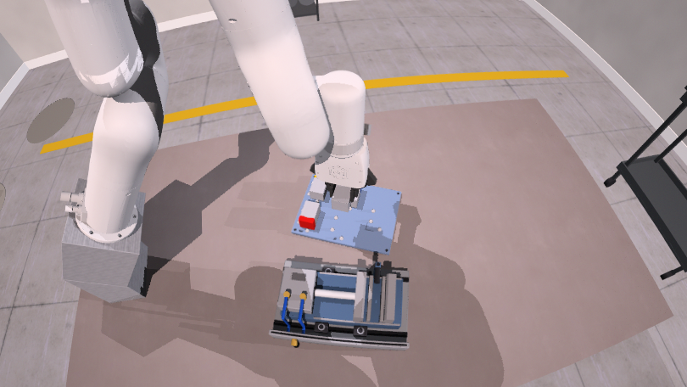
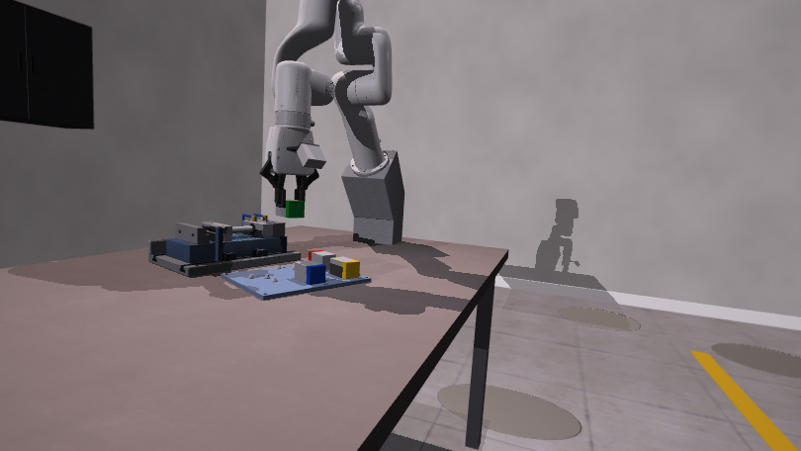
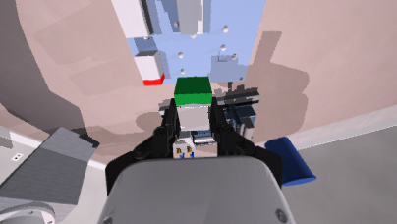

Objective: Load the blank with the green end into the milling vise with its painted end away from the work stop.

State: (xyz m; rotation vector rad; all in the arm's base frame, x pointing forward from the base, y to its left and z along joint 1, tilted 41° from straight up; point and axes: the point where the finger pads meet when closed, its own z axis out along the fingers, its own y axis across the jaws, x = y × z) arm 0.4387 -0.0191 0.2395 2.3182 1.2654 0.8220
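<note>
The green-ended blank is 20 mm below my hand. From my hand the other things lie so: blue infeed plate (170 mm below, 40 mm to the left, 20 mm ahead); then red-ended blank (150 mm below, 80 mm behind, 50 mm to the left); then blue-ended blank (150 mm below, 80 mm to the left, 50 mm ahead).
</note>
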